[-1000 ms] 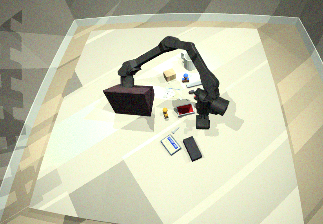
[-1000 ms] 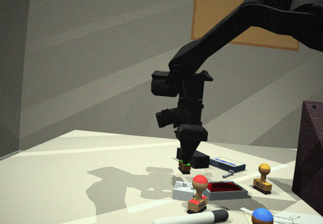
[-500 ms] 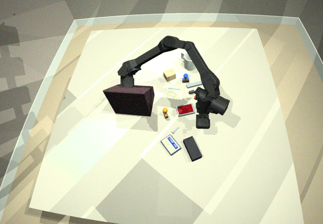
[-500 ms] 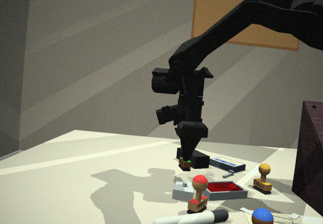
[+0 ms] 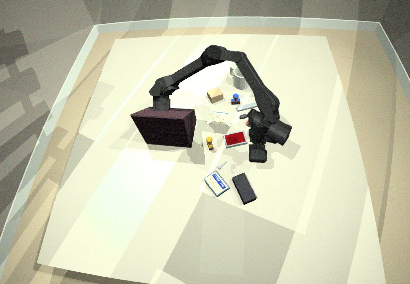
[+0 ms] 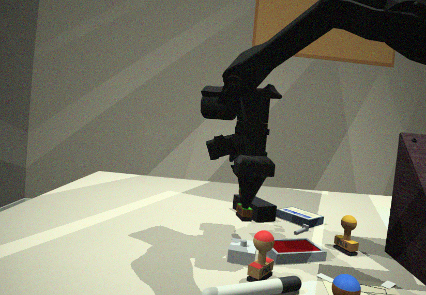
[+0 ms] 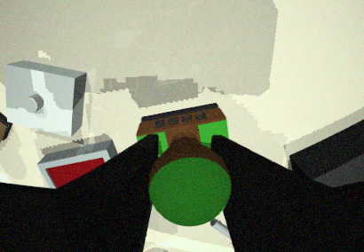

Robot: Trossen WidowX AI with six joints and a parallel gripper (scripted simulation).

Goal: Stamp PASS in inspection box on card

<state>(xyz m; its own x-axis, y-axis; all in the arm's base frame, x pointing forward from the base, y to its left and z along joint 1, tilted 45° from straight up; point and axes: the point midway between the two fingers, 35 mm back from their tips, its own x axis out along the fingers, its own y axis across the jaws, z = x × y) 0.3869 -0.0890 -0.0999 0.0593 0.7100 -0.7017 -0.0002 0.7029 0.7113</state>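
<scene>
The red ink pad lies 8 cm behind my gripper tip, 7 cm to the left of it and 5 cm below it. From my gripper tip the other things lie so: bolt 13 cm behind, 6 cm to the right, 5 cm below; then green-knobbed stamp right at my gripper tip; then grey block 1 cm ahead, 9 cm to the left, 4 cm below.
</scene>
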